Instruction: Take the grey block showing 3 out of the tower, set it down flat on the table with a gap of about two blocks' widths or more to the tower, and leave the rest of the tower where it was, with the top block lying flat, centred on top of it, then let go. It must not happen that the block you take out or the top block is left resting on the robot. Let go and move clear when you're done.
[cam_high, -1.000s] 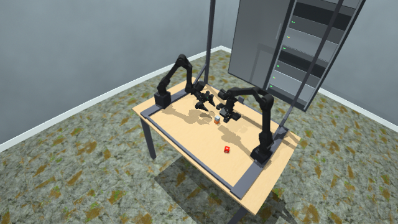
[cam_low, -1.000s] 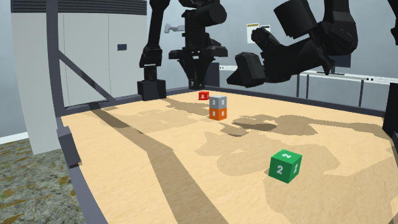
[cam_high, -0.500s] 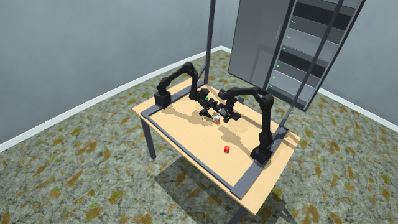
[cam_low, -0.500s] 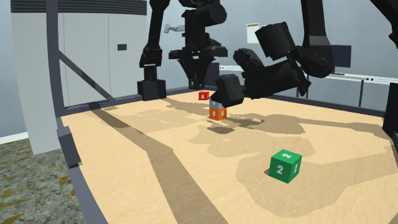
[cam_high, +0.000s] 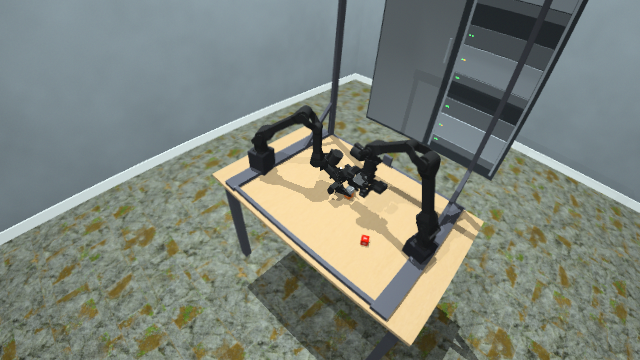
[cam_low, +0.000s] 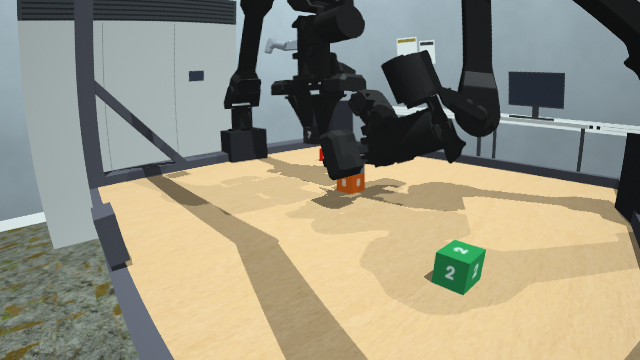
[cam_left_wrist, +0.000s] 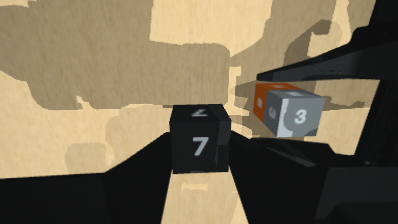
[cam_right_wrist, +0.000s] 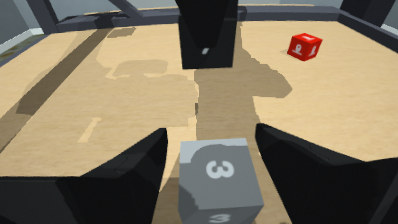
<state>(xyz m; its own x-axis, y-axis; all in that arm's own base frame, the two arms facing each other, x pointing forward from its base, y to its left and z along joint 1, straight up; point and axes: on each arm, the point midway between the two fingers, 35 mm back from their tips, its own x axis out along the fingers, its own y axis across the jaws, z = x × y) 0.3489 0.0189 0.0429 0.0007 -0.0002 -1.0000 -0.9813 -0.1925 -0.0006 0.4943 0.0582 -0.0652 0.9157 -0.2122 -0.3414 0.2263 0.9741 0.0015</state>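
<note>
The grey block showing 3 lies 10 mm below my right hand.
</note>
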